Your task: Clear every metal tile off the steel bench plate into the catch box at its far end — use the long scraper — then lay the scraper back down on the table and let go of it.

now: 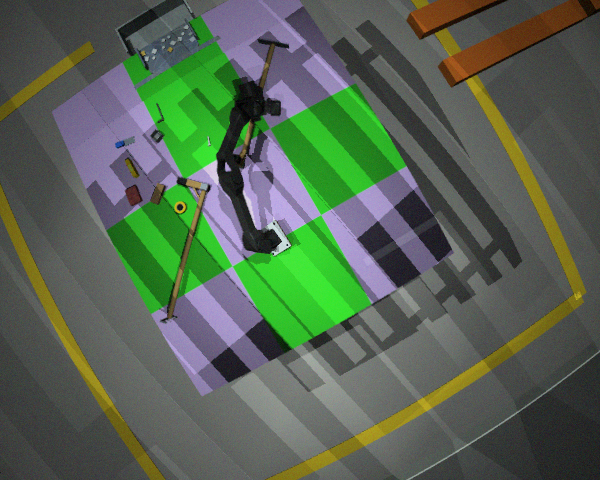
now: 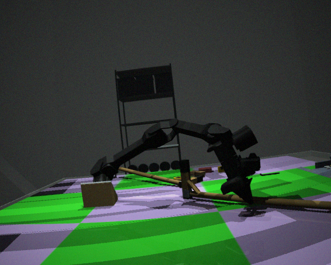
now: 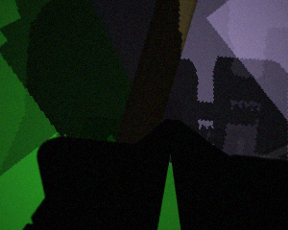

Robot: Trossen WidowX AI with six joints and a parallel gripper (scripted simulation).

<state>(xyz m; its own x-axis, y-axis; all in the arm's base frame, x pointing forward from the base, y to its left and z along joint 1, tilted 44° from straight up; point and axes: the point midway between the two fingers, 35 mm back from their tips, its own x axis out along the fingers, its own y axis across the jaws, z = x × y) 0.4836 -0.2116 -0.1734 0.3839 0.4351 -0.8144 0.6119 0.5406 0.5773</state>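
Now: gripper tip 50 mm below the long scraper and 20 mm short of it. From my gripper tip the other things lie so: wooden block 580 mm to the left, 40 mm behind; yellow ring 530 mm to the left, 150 mm behind; hex key 380 mm to the left, 250 mm ahead, 10 mm below.
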